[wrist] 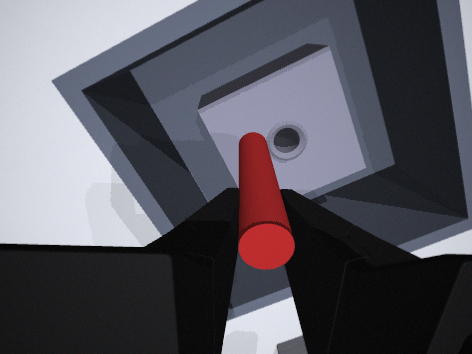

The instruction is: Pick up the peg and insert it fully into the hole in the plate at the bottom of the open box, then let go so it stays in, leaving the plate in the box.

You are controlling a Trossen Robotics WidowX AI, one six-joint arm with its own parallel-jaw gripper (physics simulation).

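Frame: origin at the arm's base, x ahead, y left, z up, level; metres.
Seen in the pictures: gripper, fingertip midpoint: (258,201).
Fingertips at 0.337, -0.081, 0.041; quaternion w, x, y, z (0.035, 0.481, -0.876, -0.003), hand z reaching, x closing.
Offsets run from my fingertips to a thing's top centre, as dx, dy, dz. "spot": to the spot under its first point. Level surfaces: height alone.
A red cylindrical peg {+0.003, -0.002, +0.031} (259,185) is held between the black fingers of my gripper (258,201), which is shut on it. The peg's near end faces the camera and its far end points down toward the box. Below is the open grey-blue box {spot: +0.065, +0.039, -0.065} (107,74), seen from above and turned at an angle. A pale lilac square plate {-0.028, -0.021, -0.102} (280,92) lies on its bottom, with a round dark hole (286,140). In the wrist view the peg's far end appears just left of the hole, over the plate; its height above the plate is hard to tell.
The box's walls rise around the plate, with the dark inner wall (410,100) at the right. The pale table top {dz -0.162} (45,175) shows outside the box. A small part of a grey object (292,346) shows at the bottom edge. Faint shadows fall at the left.
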